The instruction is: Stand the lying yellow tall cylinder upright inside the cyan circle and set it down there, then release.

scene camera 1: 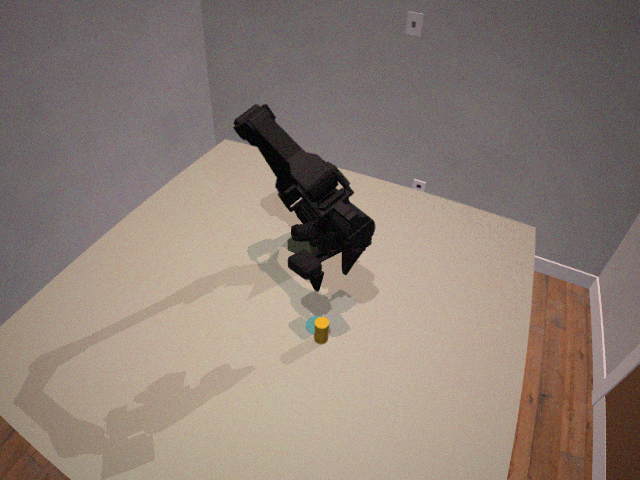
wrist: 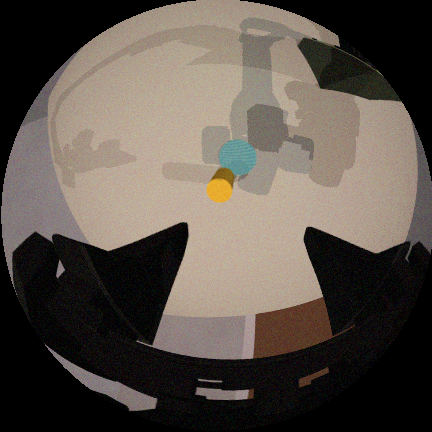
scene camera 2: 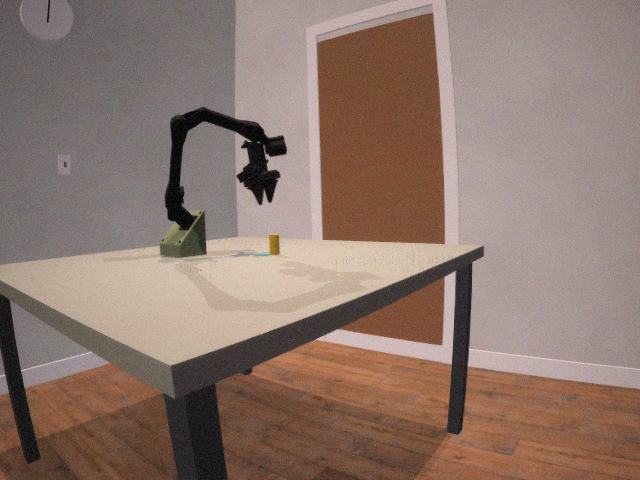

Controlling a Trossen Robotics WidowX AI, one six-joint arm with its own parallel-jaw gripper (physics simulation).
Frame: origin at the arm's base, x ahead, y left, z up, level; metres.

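Seen in the pictures: gripper, between the fingertips: (scene camera 1: 330, 282) (wrist: 249, 231) (scene camera 2: 265, 203); arm's base, origin of its link: (scene camera 1: 315, 219) (scene camera 2: 188, 223).
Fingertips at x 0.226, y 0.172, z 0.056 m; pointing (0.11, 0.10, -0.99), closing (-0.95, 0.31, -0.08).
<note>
Pixels of each thing's top centre, then the offset from my fingertips to it. "pt": a spot on its surface instead. Level surfaces: height alone.
- yellow tall cylinder, centre of its top: (wrist: 218, 190) (scene camera 1: 321, 322) (scene camera 2: 274, 234) 0.036 m ahead, 0.003 m left, 0.104 m down
- cyan circle, a spot on its surface: (wrist: 238, 156) (scene camera 1: 318, 324) (scene camera 2: 262, 254) pt 0.004 m ahead, 0.025 m right, 0.169 m down
- pale table, height of its surface: 0.170 m down
The yellow tall cylinder (scene camera 1: 321, 331) (scene camera 2: 273, 244) (wrist: 220, 190) stands upright on the table. Its foot is at the edge of the cyan circle (scene camera 1: 311, 325) (scene camera 2: 261, 254) (wrist: 238, 156), off to one side of it; whether it overlaps the rim is hard to tell. Most of the circle shows uncovered in the wrist view. My gripper (scene camera 1: 331, 281) (scene camera 2: 265, 202) (wrist: 249, 231) is open and empty, pointing down. It hangs well above the table, higher than the cylinder's top and apart from it.
The pale table (scene camera 1: 413, 361) (scene camera 2: 129, 304) carries the arm's green base (scene camera 2: 186, 242), which also shows dark at the wrist view's upper right. Shadows of the arm lie across the table and over the area around the circle. Walls and a brown door (scene camera 2: 382, 129) stand beyond the table.
</note>
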